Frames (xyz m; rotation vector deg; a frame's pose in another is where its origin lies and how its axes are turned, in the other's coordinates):
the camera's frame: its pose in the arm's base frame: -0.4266 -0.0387 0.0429 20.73 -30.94 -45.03
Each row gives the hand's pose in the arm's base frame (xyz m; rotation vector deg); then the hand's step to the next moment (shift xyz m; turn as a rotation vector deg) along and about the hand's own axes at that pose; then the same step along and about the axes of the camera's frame.
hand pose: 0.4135 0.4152 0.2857 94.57 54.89 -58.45
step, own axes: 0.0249 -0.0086 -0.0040 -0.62 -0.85 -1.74
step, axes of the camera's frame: -0.0141 -0.0053 -0.0220 -1.51 1.15 0.74
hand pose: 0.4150 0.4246 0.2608 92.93 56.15 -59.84
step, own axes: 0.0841 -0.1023 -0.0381 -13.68 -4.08 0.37
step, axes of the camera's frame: -0.1216 -0.0373 -0.0530 -0.20 0.38 14.27
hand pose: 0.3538 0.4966 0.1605 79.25 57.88 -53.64
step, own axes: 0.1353 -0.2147 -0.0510 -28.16 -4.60 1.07
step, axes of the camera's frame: -0.2008 -0.1483 -0.0685 2.32 3.20 28.28
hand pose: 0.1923 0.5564 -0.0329 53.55 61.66 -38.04
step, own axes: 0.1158 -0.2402 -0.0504 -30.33 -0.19 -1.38
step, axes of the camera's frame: -0.1145 -0.2425 -0.0413 1.16 8.50 29.13
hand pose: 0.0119 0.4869 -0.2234 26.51 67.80 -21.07
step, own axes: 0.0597 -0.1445 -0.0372 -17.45 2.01 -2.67
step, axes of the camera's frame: 0.0017 -0.1602 -0.0128 -1.74 6.36 16.50
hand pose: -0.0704 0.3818 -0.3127 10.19 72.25 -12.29
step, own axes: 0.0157 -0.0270 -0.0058 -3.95 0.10 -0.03
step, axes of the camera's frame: 0.0091 -0.0297 -0.0065 0.28 1.45 3.66
